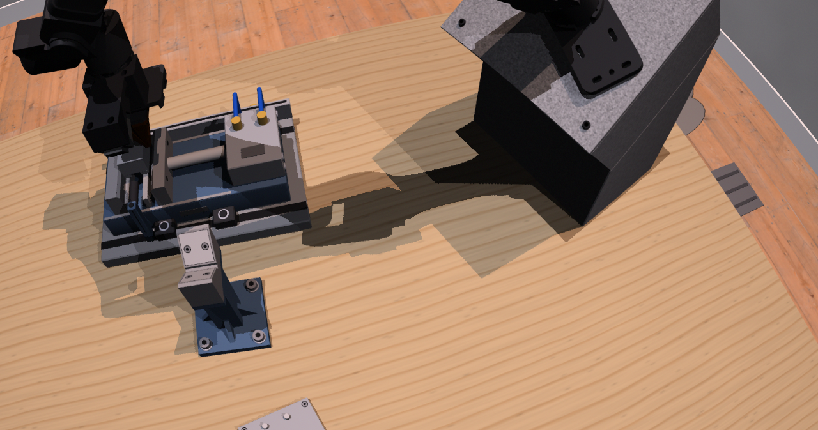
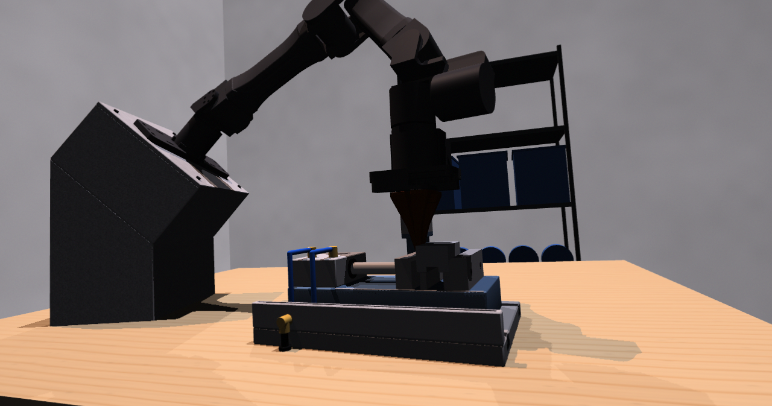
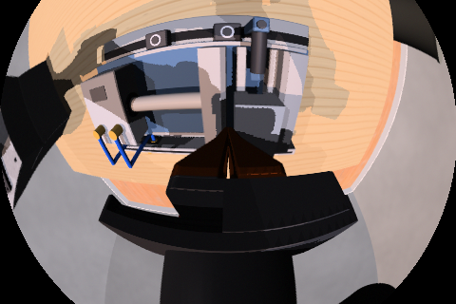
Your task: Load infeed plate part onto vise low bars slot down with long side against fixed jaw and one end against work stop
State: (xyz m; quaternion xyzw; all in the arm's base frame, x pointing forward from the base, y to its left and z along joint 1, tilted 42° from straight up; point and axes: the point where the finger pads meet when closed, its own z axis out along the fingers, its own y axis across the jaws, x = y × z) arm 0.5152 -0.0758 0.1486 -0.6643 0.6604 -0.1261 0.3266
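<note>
My hand is 20 mm short of the grey part and 20 mm above it. Round my hand: moving jaw: 20 mm behind, 20 mm to the left, 30 mm below; work stop rod: 10 mm ahead, 70 mm to the left, 20 mm below; fixed jaw: 50 mm ahead, 30 mm to the left, 30 mm below.
</note>
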